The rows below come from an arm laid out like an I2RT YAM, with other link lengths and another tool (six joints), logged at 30 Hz.
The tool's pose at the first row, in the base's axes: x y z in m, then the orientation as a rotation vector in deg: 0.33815, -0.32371, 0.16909, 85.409, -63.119, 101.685
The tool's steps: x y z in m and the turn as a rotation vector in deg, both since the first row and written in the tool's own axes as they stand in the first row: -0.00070, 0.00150, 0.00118, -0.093, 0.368, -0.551; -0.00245, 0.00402, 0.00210, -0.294, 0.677, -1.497; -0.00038, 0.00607, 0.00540, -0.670, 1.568, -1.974; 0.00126, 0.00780, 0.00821, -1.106, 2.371, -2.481; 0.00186, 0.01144, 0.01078, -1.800, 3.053, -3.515; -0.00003, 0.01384, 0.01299, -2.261, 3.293, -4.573; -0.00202, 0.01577, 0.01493, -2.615, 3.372, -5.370; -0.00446, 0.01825, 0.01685, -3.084, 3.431, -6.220; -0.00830, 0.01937, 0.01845, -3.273, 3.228, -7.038; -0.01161, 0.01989, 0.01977, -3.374, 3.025, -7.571
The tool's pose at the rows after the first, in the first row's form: 0.33765, -0.32542, 0.16811, 85.136, -62.494, 101.444; 0.33639, -0.32733, 0.16587, 84.978, -61.613, 100.814; 0.33589, -0.33137, 0.16754, 83.974, -61.010, 100.684; 0.33551, -0.33479, 0.16886, 83.037, -60.466, 100.432; 0.33364, -0.33888, 0.16871, 82.230, -59.686, 99.550; 0.33316, -0.34183, 0.16641, 82.018, -58.935, 98.599; 0.33297, -0.34430, 0.16411, 81.956, -58.425, 97.824; 0.33240, -0.34700, 0.16124, 81.859, -57.958, 96.912; 0.33311, -0.34862, 0.15732, 82.177, -57.447, 96.102; 0.33407, -0.34974, 0.15403, 82.465, -57.132, 95.553
